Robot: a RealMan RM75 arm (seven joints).
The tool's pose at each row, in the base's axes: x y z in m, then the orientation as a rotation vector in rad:
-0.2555, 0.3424, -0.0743, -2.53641, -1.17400, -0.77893
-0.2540, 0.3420, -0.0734, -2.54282, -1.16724, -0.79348
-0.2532, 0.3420, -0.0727, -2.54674, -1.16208, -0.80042
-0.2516, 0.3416, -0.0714, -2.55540, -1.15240, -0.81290
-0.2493, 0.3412, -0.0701, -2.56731, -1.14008, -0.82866
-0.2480, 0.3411, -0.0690, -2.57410, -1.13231, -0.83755
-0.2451, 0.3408, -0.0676, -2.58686, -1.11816, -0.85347
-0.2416, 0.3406, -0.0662, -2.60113, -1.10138, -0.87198
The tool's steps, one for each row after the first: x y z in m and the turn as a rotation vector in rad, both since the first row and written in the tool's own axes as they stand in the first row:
0.0011, 0.0014, -0.0004, -0.01122, 0.00548, 0.00290
0.0019, 0.0020, -0.0007, -0.01700, 0.00808, 0.00565
0.0032, 0.0035, -0.0013, -0.02863, 0.01197, 0.01093
0.0049, 0.0055, -0.0017, -0.04414, 0.01633, 0.01764
0.0062, 0.0066, -0.0022, -0.05288, 0.01889, 0.02196
0.0083, 0.0090, -0.0024, -0.06905, 0.02313, 0.02979
0.0108, 0.0118, -0.0024, -0.08749, 0.02828, 0.03896

